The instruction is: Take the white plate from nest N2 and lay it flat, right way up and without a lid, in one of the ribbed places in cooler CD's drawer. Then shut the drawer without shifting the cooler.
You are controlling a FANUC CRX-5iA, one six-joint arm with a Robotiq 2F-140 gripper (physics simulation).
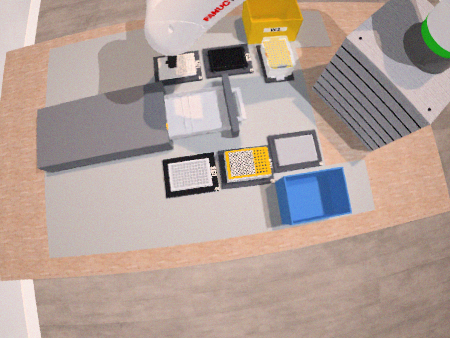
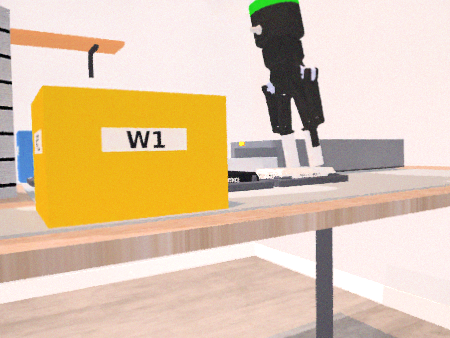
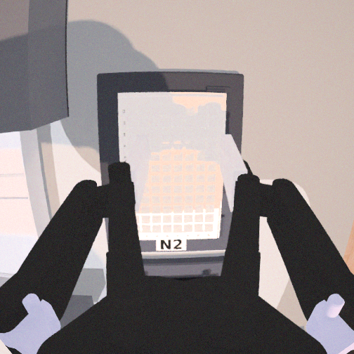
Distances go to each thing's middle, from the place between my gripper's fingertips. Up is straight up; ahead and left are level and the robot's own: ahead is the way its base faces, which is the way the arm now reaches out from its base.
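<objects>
Looking at the black plate (image 1: pixel 230 58), I see that my gripper is 200 mm past it and 10 mm above it. The drawer (image 1: pixel 208 110) is 70 mm behind my hand, 190 mm to the left of it and 10 mm above it. As for the yellow-topped rack (image 1: pixel 247 164), it sits 210 mm behind my hand, 380 mm to the left of it and 20 mm above it, and going by their middles, that rack is the farthest from my gripper of the things named here.
</objects>
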